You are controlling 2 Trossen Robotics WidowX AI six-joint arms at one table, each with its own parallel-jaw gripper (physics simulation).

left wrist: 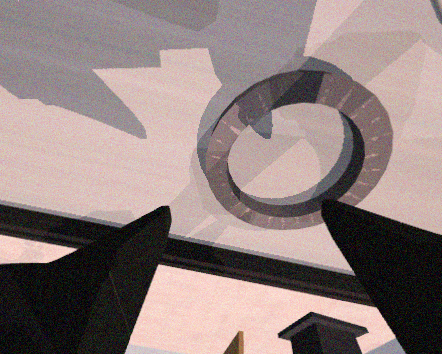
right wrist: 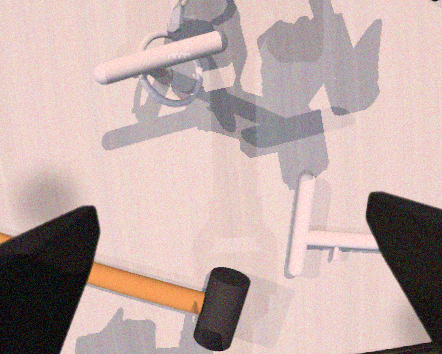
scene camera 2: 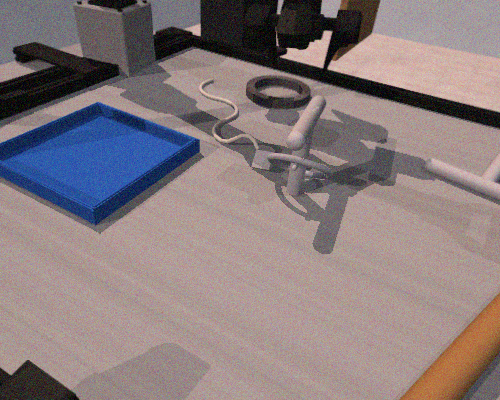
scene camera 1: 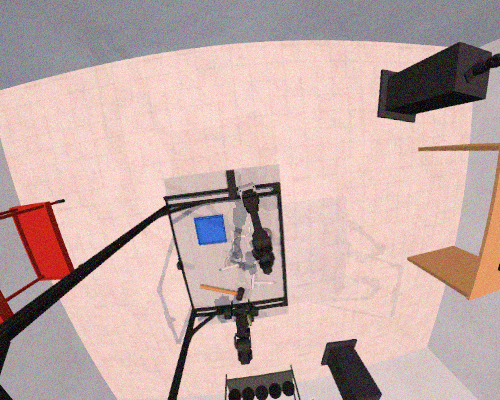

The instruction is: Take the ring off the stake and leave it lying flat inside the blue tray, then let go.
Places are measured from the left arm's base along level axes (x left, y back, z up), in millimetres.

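Pixels of known places: left gripper, fingertip midpoint: [left wrist: 244,209] [scene camera 2: 299,70]; right gripper, fingertip midpoint: [right wrist: 234,212] [scene camera 1: 240,299]; left arm's base, link origin: [scene camera 2: 113,3] [scene camera 1: 248,195].
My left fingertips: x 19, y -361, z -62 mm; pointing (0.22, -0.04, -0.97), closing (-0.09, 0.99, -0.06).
For each thing: its middle in the pictures, then the offset to it from my left fingertips. "spot": a spot on its surface instead.
- thin pale ring, body centre: [right wrist: 172,56] [scene camera 2: 290,164] dx -274, dy -59, dz -25 mm
- white T-shaped stake, body centre: [right wrist: 170,70] [scene camera 2: 298,172] [scene camera 1: 230,261] dx -280, dy -72, dz -28 mm
- blue tray, body centre: [scene camera 2: 97,152] [scene camera 1: 210,230] dx -334, dy +191, dz -40 mm
- thick dark brown ring, surface spot: [left wrist: 377,130] [scene camera 2: 251,88] spot: dx -37, dy +76, dz -36 mm
- hammer, body centre: [right wrist: 113,279] [scene camera 1: 222,290] dx -425, dy -292, dz -31 mm
- white T-shaped piece, body centre: [right wrist: 358,230] [scene camera 2: 489,161] [scene camera 1: 262,281] dx -112, dy -321, dz -41 mm
- wavy white cord, surface spot: [scene camera 2: 235,110] spot: dx -117, dy +76, dz -45 mm
A thin pale ring [scene camera 2: 287,158] [right wrist: 175,103] encircles the upright post of the white T-shaped stake [scene camera 2: 307,122] [right wrist: 160,57], below its crossbar and above the table. The blue tray [scene camera 1: 209,230] [scene camera 2: 145,197] lies flat, with no ring inside. My left gripper [scene camera 2: 301,62] [left wrist: 244,209] is open and empty, above the far table edge behind a thick dark brown ring [scene camera 2: 255,96] [left wrist: 377,130] that lies flat on the table, away from the stake. My right gripper [scene camera 1: 241,307] [right wrist: 234,212] is open and empty, near the bottom table edge in scene camera 1.
A hammer [scene camera 1: 219,289] [scene camera 2: 460,355] [right wrist: 222,310] and another white T-shaped piece [scene camera 2: 465,180] [right wrist: 301,225] lie on the table. A wavy white cord [scene camera 2: 235,110] lies between the tray and the dark brown ring. A black rail [scene camera 2: 400,97] [left wrist: 260,262] borders the table.
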